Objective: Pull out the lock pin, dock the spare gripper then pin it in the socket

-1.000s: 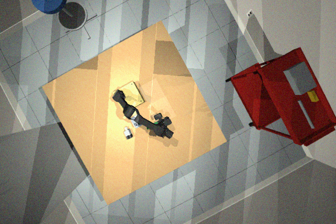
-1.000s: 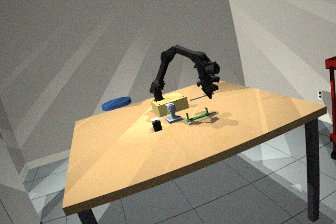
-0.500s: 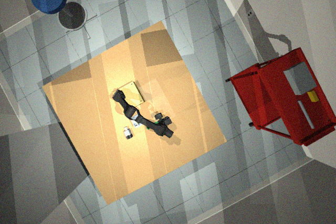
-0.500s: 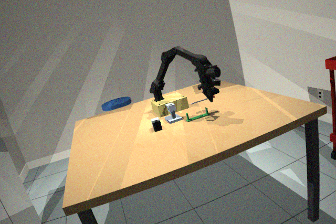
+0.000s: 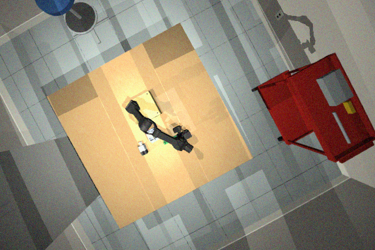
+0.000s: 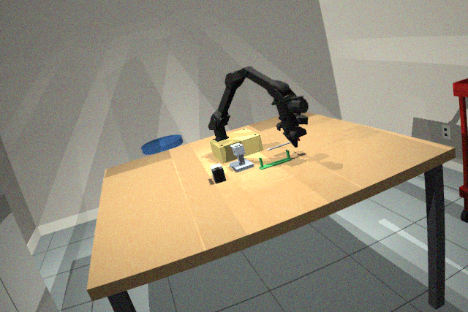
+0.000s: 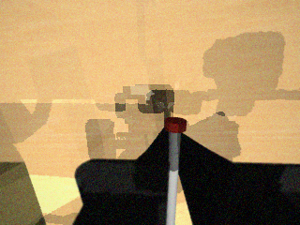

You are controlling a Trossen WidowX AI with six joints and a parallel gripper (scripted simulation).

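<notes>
Now: gripper tip 10 cm to the left of the green cradle and 2 cm above it. Also, from my gripper tip: socket: 22 cm to the right, 11 cm behind, 1 cm above; spare gripper: 34 cm to the right, 6 cm behind, 2 cm below.
</notes>
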